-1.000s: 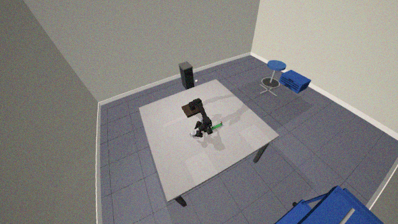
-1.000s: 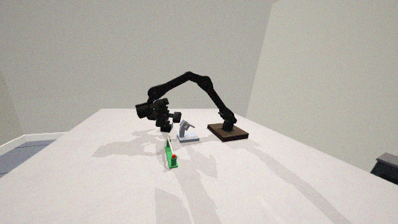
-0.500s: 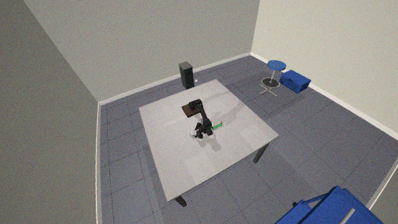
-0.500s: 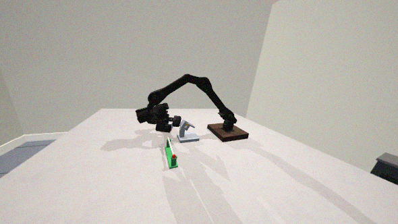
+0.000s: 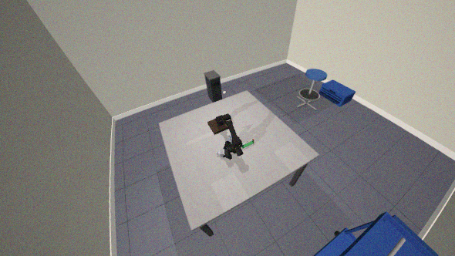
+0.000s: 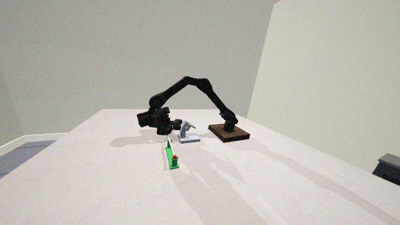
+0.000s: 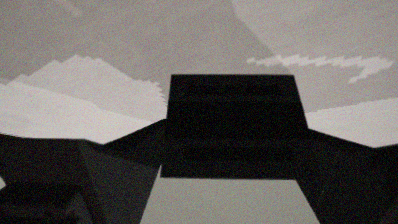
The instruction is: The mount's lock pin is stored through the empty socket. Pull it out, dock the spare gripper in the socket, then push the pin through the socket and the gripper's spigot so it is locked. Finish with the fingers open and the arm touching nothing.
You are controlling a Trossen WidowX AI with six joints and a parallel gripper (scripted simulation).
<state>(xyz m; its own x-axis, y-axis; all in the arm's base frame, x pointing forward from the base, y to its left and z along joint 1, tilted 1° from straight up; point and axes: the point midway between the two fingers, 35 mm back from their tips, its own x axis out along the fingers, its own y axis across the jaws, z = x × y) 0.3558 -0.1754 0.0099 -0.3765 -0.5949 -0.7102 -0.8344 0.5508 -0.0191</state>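
Now: gripper tip 6 cm past the socket, 16 cm to the right of it and 4 cm below it. The rest, counted from my gripper tip: spare gripper 1 cm above; then green pin rest 6 cm ahead, 27 cm to the left, 2 cm above.
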